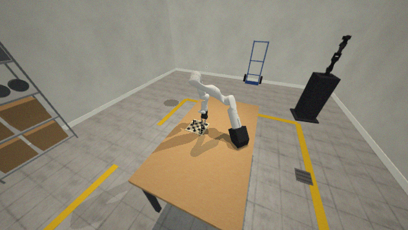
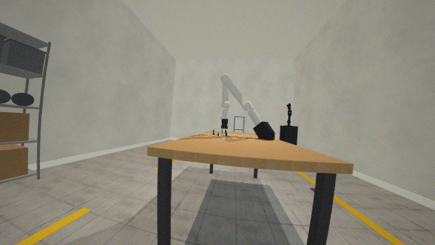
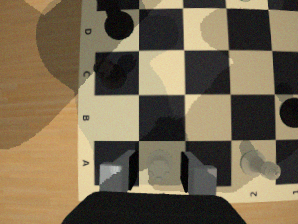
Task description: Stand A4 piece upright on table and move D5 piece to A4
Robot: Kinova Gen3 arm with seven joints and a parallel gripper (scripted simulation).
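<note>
My gripper is now 70 mm to the right of the small chessboard, 50 mm short of it and 30 mm above it. Round my hand: black piece 120 mm ahead, 20 mm to the left.
</note>
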